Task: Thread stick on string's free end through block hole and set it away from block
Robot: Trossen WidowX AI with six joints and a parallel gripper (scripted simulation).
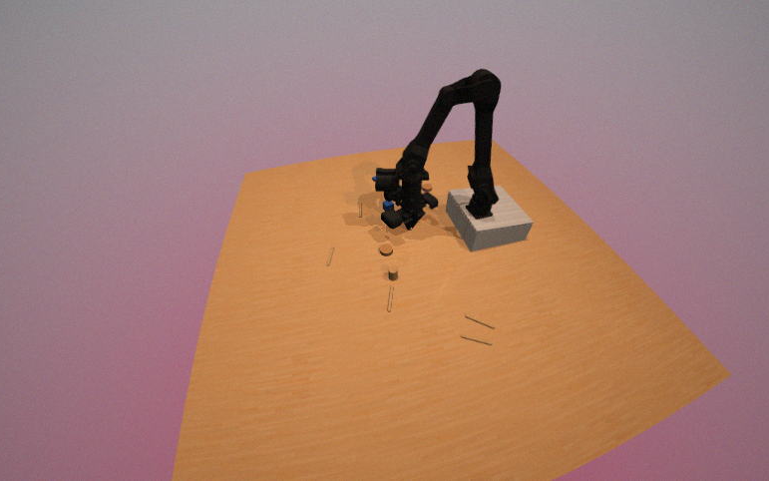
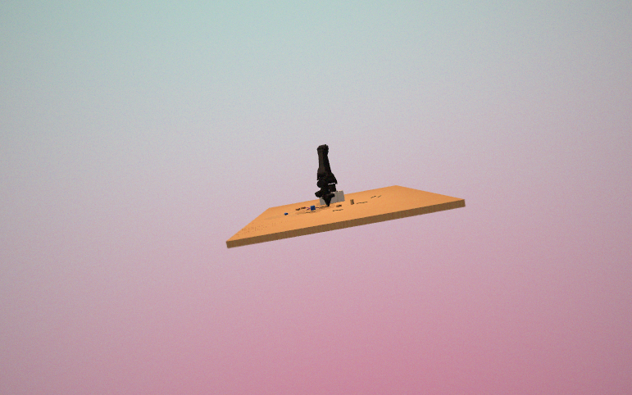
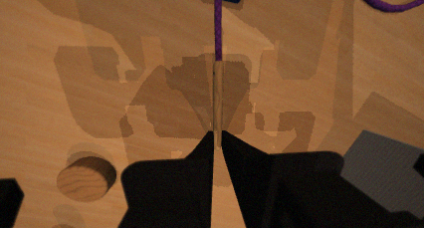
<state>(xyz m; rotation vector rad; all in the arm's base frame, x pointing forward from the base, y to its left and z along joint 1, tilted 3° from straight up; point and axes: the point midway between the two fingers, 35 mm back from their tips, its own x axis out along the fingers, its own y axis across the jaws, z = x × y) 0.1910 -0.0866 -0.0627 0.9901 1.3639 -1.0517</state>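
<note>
Right now the thin stick is 4 cm to the right of my gripper tip, 1 cm ahead of it and 1 cm above it. The rest, counted from my gripper tip: blue block (12 cm to the right, 3 cm ahead, 2 cm above); then small wooden cylinder (16 cm to the left, 12 cm ahead, 2 cm above).
</note>
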